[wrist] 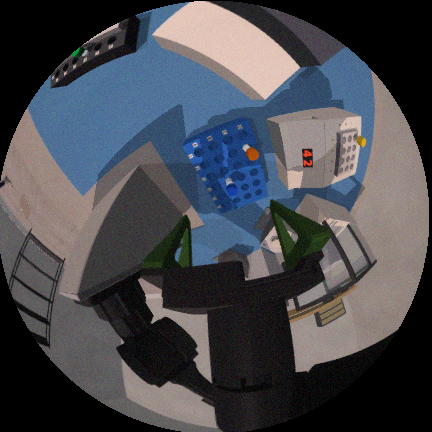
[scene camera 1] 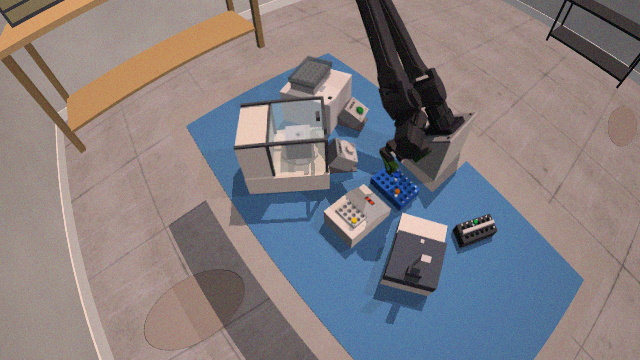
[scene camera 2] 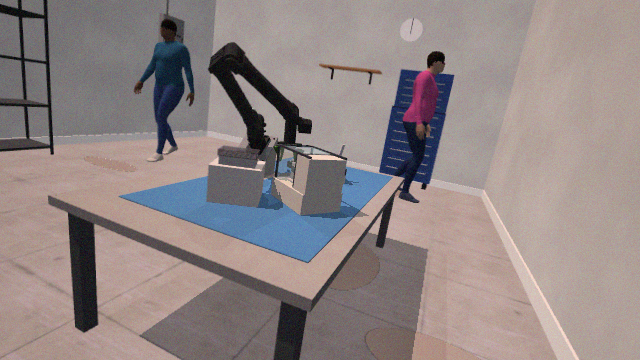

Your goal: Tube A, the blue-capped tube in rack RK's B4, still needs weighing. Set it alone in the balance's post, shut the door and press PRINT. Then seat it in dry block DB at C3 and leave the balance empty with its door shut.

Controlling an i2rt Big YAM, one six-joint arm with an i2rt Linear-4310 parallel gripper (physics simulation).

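Seen in the pictures: gripper, fingertip midpoint: [wrist: 228, 210] [scene camera 1: 401, 167] [scene camera 2: 287, 162]; arm's base at its link origin: [wrist: 107, 277] [scene camera 1: 445, 128] [scene camera 2: 258, 144].
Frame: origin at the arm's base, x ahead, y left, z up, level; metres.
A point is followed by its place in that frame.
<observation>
The blue rack [scene camera 1: 386, 196] [wrist: 261, 162] stands beside the arm's base. The blue-capped tube [wrist: 231, 188] {z -0.088, x 0.193, y -0.018 m} is upright in it, and an orange-capped tube [scene camera 1: 397, 191] {z -0.088, x 0.234, y 0.015 m} [wrist: 252, 153] {z -0.088, x 0.232, y 0.016 m} stands in another hole. My gripper [wrist: 228, 210] {z -0.056, x 0.183, y -0.020 m} is open and empty, low over the rack's end near the blue-capped tube; one green finger shows in scene camera 1. The balance [scene camera 1: 287, 184] {z -0.103, x 0.441, y -0.219 m} [scene camera 2: 322, 185] {z -0.034, x 0.473, y -0.373 m} has a glass chamber with a pale post inside; whether its door is open is unclear. The dry block [scene camera 1: 370, 222] {z -0.081, x 0.362, y 0.031 m} [wrist: 300, 135] {z -0.097, x 0.305, y 0.014 m} shows a red 42 and holds a yellow-capped tube [scene camera 1: 354, 220] {z -0.055, x 0.398, y 0.006 m} [wrist: 361, 141] {z -0.056, x 0.392, y 0.007 m}.
A knobbed console [scene camera 1: 343, 154] {z -0.070, x 0.268, y -0.171 m} stands beside the balance, and a green-button console [scene camera 1: 356, 112] {z -0.074, x 0.106, y -0.272 m} stands behind it. A white machine [scene camera 1: 340, 87] {z -0.008, x 0.115, y -0.344 m} [scene camera 2: 235, 182] {z -0.059, x 0.194, y -0.499 m} is at the back. A dark-lidded device [scene camera 1: 415, 250] {z -0.062, x 0.342, y 0.174 m} and a black rack [scene camera 1: 475, 232] {z -0.109, x 0.147, y 0.271 m} [wrist: 132, 37] with a green-capped tube lie beyond the blue rack.
</observation>
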